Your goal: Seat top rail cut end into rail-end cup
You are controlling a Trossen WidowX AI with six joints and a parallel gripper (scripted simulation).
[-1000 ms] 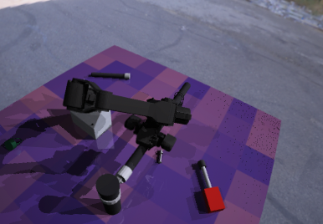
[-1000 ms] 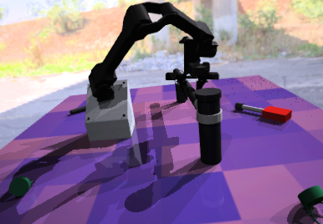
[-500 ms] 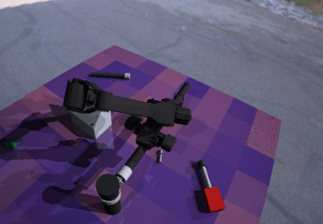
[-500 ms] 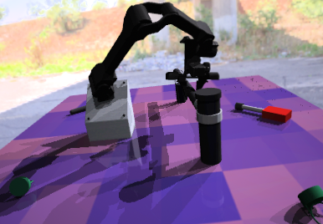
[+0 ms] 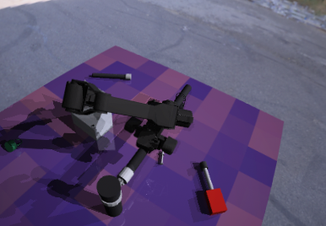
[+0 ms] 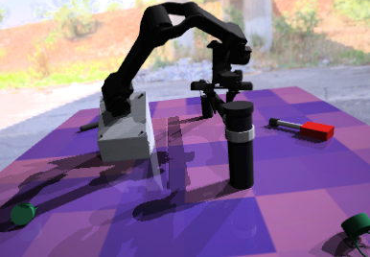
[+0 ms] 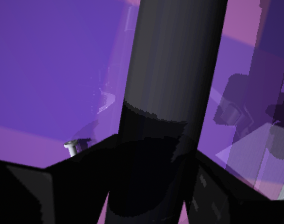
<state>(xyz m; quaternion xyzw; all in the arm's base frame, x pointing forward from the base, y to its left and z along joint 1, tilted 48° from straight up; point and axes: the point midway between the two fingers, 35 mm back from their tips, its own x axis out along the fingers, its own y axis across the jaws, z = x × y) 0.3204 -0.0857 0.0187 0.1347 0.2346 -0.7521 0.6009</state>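
Right now the small bolt is 5 cm ahead of my gripper tip, 7 cm to the left of it and 11 cm below it. Round my gripper tip: red-handled tool 27 cm ahead, 6 cm to the left, 10 cm below.
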